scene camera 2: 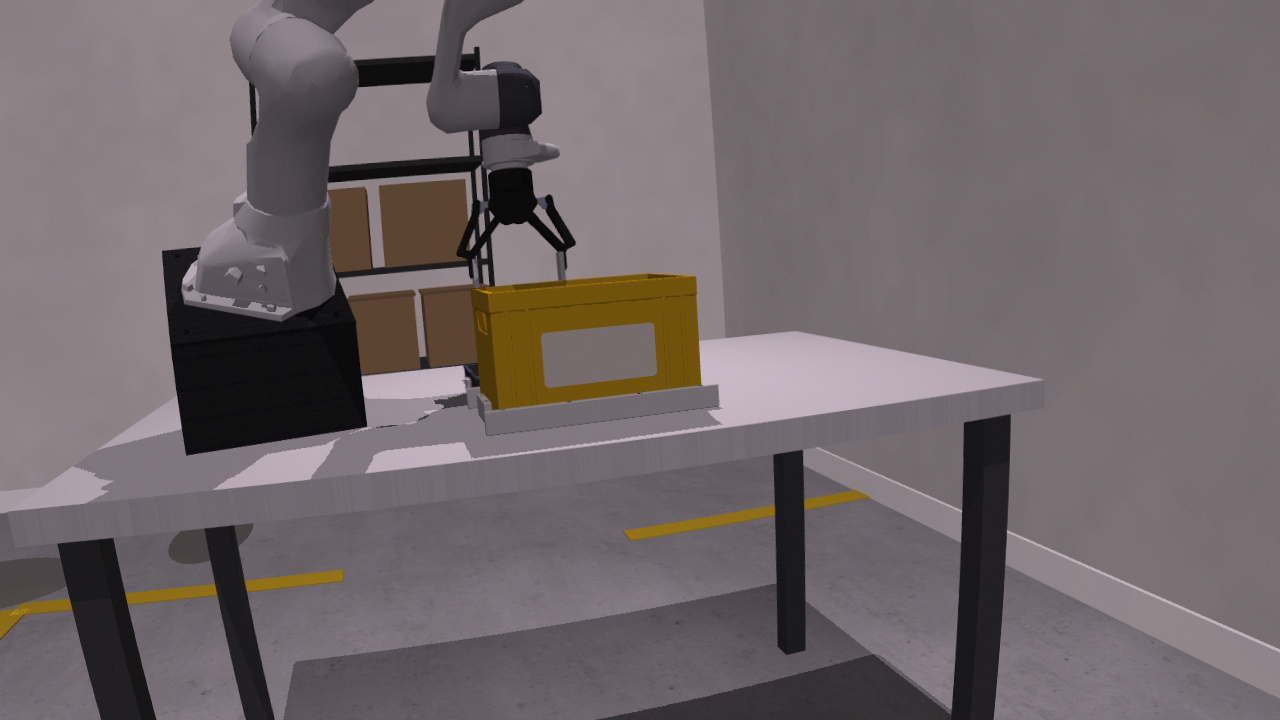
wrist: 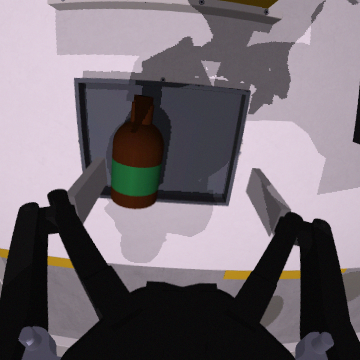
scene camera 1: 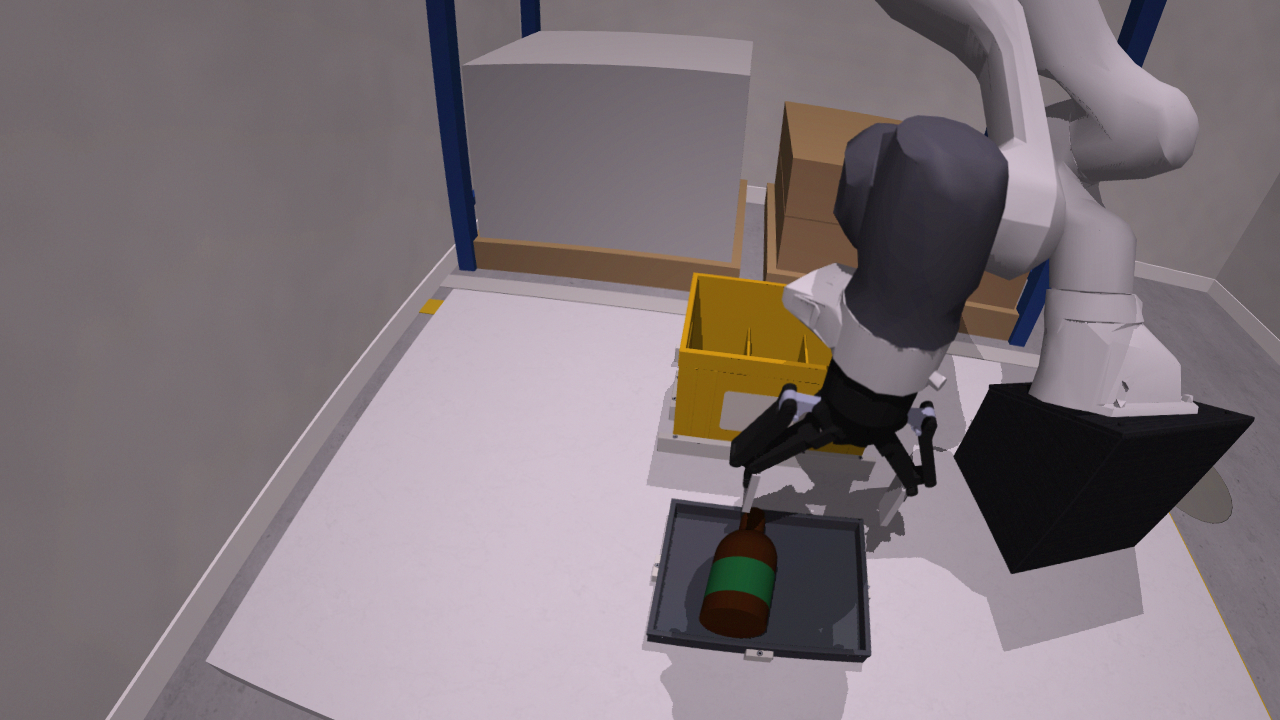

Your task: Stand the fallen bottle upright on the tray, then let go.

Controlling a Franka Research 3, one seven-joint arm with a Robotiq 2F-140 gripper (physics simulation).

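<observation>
The brown bottle (scene camera 1: pixel 741 580) (wrist: pixel 137 177) with a green label lies on its side on the dark grey tray (scene camera 1: pixel 827 573) (wrist: pixel 200 135), left of the tray's middle. Its neck points toward the yellow crate. In the scene camera 2 view the bottle is hidden and a dark corner of the tray (scene camera 2: pixel 471 373) shows behind the crate. My gripper (scene camera 1: pixel 820 499) (scene camera 2: pixel 519 271) (wrist: pixel 178 174) is open with nothing between the fingers. It hangs above the tray area, pointing down. In the wrist view the bottle lies between the finger lines, nearer the left finger, and farther off than the fingertips.
The yellow crate (scene camera 1: pixel 693 394) (scene camera 2: pixel 675 349) (wrist: pixel 245 2) with compartments stands beside the tray, on the shelf side in the scene camera 1 view. The black base block (scene camera 1: pixel 1065 483) (scene camera 2: pixel 268 385) of the arm stands on the white table (scene camera 1: pixel 447 501) (scene camera 2: pixel 850 367). Boxes (scene camera 1: pixel 608 161) stand behind the table.
</observation>
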